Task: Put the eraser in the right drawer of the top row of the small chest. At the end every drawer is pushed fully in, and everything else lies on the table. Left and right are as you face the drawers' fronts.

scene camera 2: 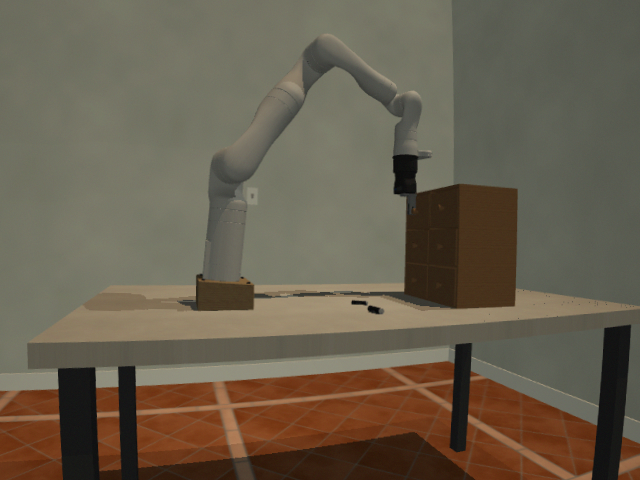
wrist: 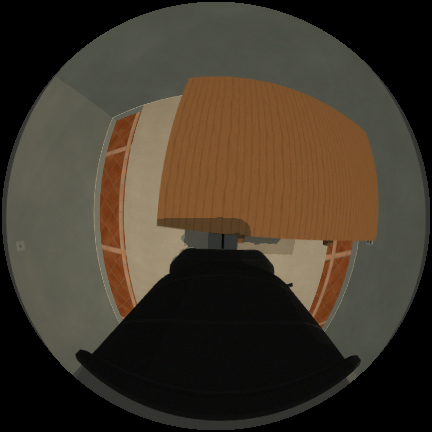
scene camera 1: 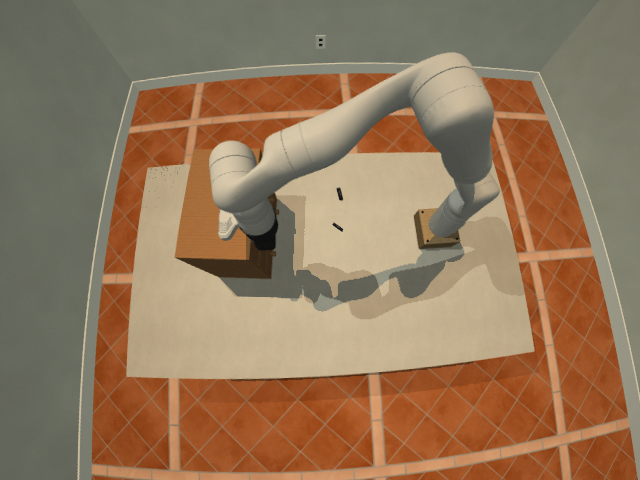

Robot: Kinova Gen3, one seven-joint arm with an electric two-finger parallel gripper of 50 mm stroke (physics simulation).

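Pixels of known places: gripper, fingertip midpoint: (scene camera 2: 411, 214) (wrist: 222, 233) (scene camera 1: 261, 243); arm's base, origin of the base link: (scene camera 2: 221, 279) (scene camera 1: 441, 225).
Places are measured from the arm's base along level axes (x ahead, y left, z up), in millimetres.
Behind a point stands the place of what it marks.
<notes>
The small brown chest (scene camera 1: 206, 217) @(x 713, y 67, z 257 mm) (scene camera 2: 485, 248) @(x 674, y -133, z 90 mm) (wrist: 265, 160) @(x 659, y 82, z 257 mm) stands on the table with two columns of three drawers. Its fronts face the arm's base. The right top drawer (scene camera 2: 442, 198) @(x 592, y -47, z 226 mm) looks pushed in; the lower drawers look flush too. My gripper (scene camera 2: 411, 210) @(x 583, y 116, z 189 mm) (wrist: 222, 233) @(x 583, y 116, z 189 mm) points down, shut and with nothing seen between its fingers. The fingertips are just in front of the left top drawer's front, at about knob height, and partly hide it in the second scene view; contact cannot be told. In the first scene view the fingertips are hidden. The eraser does not show in any view.
Two small black cylinders, one (scene camera 1: 339, 193) @(x 353, y -141, z -54 mm) (scene camera 2: 375, 309) @(x 348, y -152, z -58 mm) and another (scene camera 1: 337, 226) @(x 363, y -13, z -58 mm) (scene camera 2: 359, 302) @(x 361, y -18, z -62 mm), lie on the table (scene camera 1: 310, 346) @(x 459, y 401, z -68 mm) (scene camera 2: 206, 351) @(x -39, y -342, z -89 mm) between the chest and the arm's wooden base block (scene camera 1: 421, 235) @(x 70, y 32, z -20 mm) (scene camera 2: 224, 297) @(x 5, y -65, z -37 mm). The forearm passes high over the table.
</notes>
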